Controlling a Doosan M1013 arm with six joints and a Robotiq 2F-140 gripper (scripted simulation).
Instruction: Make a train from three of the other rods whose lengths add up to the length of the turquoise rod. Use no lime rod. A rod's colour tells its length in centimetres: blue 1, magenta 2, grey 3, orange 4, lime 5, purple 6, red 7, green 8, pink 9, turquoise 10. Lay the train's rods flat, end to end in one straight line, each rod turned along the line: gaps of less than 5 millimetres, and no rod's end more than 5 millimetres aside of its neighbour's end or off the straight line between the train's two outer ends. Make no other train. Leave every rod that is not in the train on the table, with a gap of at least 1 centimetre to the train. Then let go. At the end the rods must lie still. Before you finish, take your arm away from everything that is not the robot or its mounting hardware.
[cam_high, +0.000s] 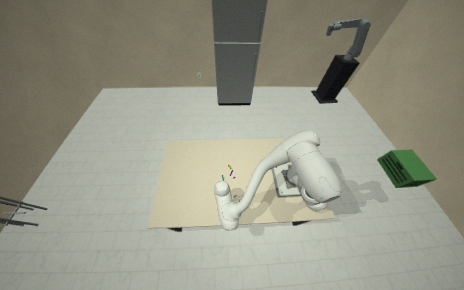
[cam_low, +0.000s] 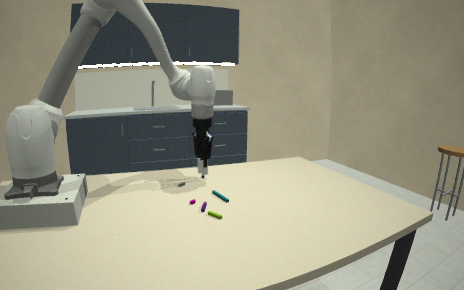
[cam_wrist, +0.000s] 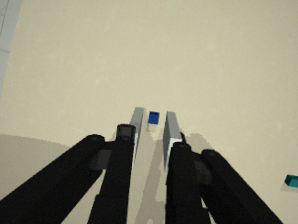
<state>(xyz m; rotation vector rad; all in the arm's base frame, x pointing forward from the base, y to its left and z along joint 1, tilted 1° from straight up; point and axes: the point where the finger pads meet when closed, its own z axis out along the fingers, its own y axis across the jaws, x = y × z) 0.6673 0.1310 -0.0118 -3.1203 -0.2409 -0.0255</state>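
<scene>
Now: hand 5 cm above the small blue rod. Also, from my hand: turquoise rod (22 cm to the right, 5 cm below, 2 cm behind); grey rod (11 cm behind, 6 cm to the right, 5 cm below); magenta rod (23 cm to the right, 13 cm behind, 5 cm below).
</scene>
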